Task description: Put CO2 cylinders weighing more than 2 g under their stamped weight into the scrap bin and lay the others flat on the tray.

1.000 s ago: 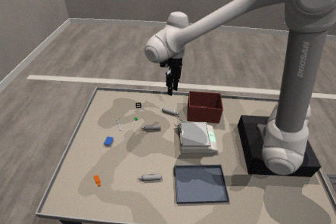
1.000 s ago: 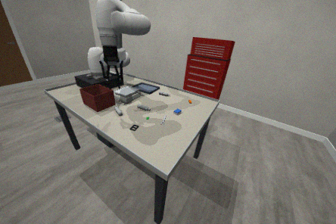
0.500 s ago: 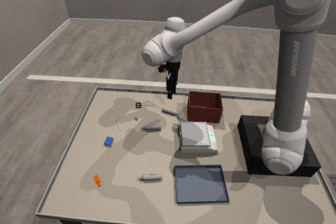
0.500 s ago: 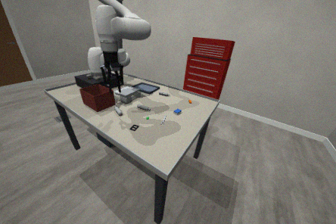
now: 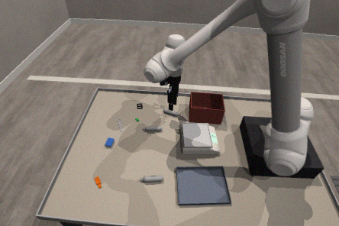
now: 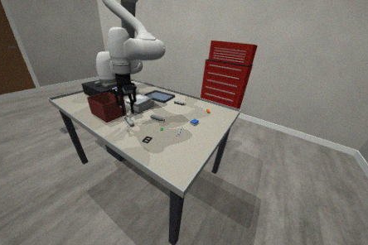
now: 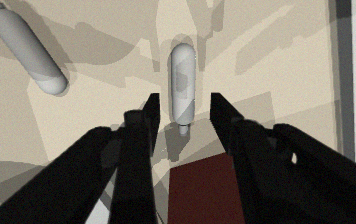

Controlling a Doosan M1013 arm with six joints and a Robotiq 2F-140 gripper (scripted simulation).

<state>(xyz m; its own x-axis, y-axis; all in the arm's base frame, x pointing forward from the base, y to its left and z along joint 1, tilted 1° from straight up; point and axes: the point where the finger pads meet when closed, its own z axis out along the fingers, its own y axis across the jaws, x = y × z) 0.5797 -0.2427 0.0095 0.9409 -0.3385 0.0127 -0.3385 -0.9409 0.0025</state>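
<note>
My hand is 14 cm past the scale plate, 21 cm to the right of it and 4 cm above it. Also, from my hand: grey CO2 cylinder: 13 cm ahead, 15 cm to the left, 9 cm below; then green bit: 21 cm ahead, 7 cm to the left, 9 cm below; then red scrap bin: 21 cm behind, 1 cm to the right, 6 cm below.
</note>
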